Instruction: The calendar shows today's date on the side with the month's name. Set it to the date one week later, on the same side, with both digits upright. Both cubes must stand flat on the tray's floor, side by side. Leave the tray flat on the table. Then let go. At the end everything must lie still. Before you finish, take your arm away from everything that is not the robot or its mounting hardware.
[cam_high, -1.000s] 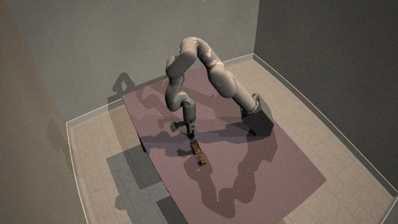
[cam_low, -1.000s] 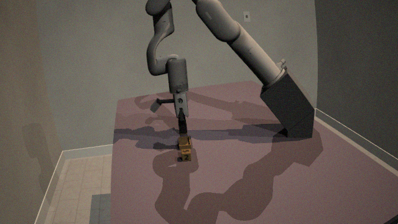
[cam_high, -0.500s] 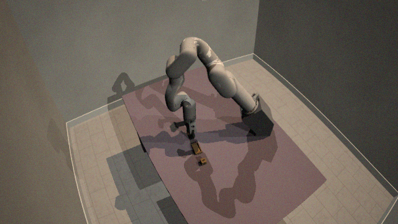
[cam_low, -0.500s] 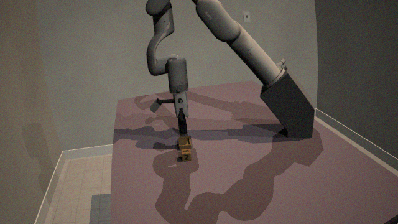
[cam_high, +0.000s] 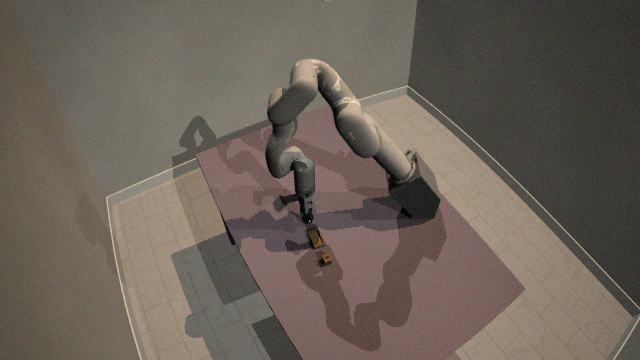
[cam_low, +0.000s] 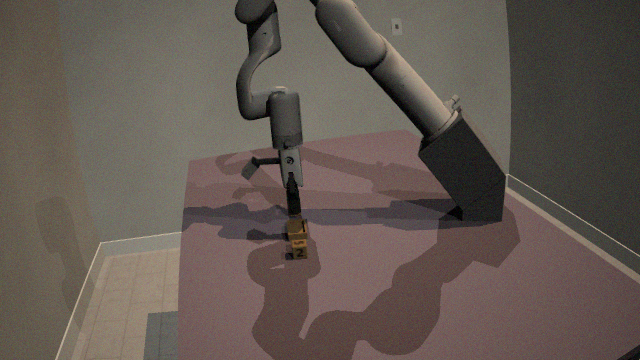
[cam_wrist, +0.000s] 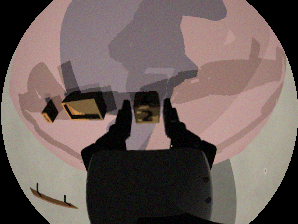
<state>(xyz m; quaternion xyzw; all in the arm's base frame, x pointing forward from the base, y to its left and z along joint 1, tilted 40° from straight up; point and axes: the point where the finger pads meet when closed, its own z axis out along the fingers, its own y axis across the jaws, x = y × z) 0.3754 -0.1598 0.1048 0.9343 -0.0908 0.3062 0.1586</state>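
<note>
Now: hand 210 mm to the right of the yellow digit cube, 70 mm short of it and 20 mm above it. Round my hand: tray (100 mm to the left, 30 mm ahead, 20 mm below).
</note>
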